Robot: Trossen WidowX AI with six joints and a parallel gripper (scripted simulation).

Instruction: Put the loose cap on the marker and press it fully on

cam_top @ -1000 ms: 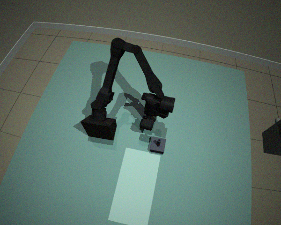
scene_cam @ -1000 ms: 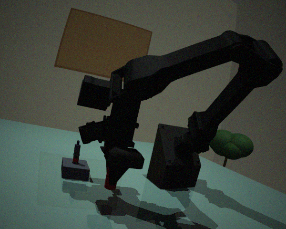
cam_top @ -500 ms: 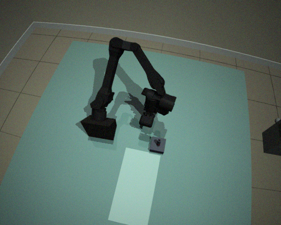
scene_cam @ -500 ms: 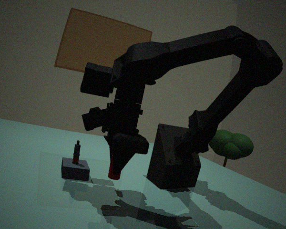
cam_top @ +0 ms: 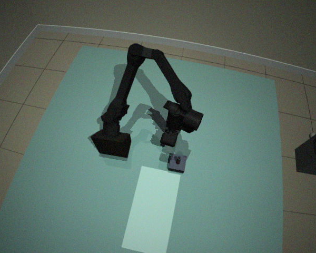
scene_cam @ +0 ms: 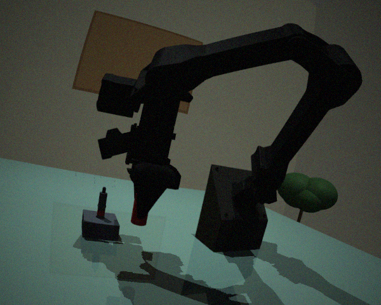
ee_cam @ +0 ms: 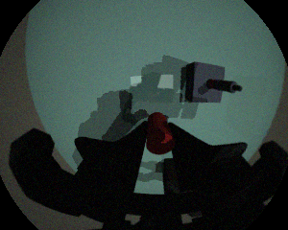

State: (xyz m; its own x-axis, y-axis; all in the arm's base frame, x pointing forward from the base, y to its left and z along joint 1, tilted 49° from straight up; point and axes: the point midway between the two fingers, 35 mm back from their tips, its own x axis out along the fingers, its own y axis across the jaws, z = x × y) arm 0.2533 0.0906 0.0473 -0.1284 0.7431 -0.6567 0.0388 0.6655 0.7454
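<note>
Right now my gripper tip is 60 mm short of the dark holder block, 100 mm to the left of it and 70 mm above it. From my gripper tip the other things lie so: red cap (10 mm above).
</note>
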